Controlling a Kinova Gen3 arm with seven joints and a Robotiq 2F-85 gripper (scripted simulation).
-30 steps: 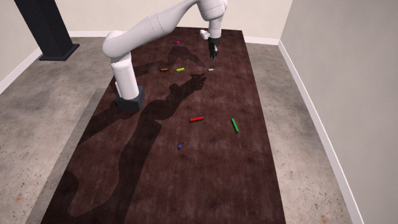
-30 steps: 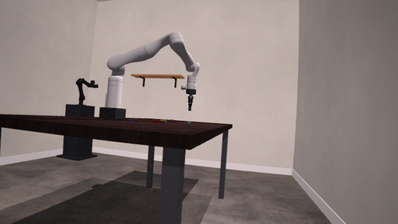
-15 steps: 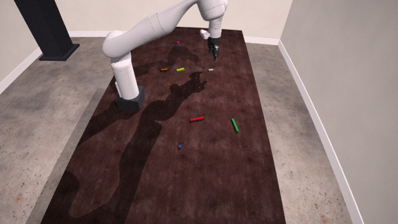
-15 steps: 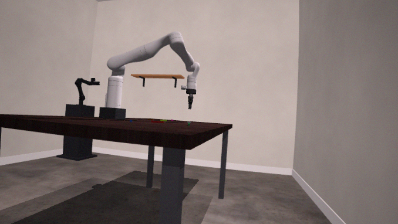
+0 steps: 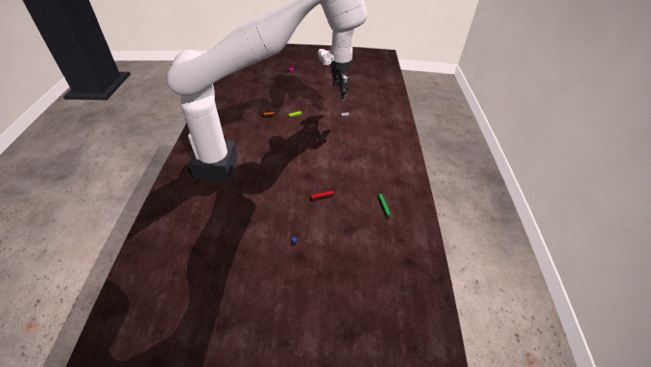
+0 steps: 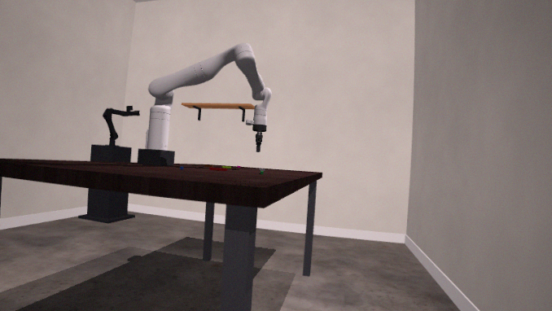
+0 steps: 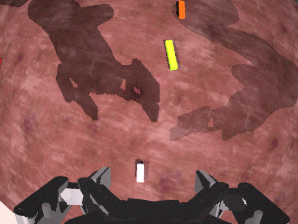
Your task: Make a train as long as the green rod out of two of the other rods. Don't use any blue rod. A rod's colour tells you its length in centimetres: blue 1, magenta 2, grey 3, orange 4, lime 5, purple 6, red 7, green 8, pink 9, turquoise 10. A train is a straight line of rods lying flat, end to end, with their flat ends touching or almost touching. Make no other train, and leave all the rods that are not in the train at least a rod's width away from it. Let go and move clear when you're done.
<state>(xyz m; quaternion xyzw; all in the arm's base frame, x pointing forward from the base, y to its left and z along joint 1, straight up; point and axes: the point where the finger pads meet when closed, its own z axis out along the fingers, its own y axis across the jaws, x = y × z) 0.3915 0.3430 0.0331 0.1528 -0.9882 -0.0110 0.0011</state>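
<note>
Right now the lime rod is 170 mm behind my hand, 20 mm to the right of it and 100 mm below it. Also, from my hand: magenta rod: 230 mm behind, 340 mm to the left, 100 mm below; orange rod: 270 mm behind, 30 mm to the right, 100 mm below; grey rod: 30 mm ahead, 10 mm to the right, 100 mm below.
</note>
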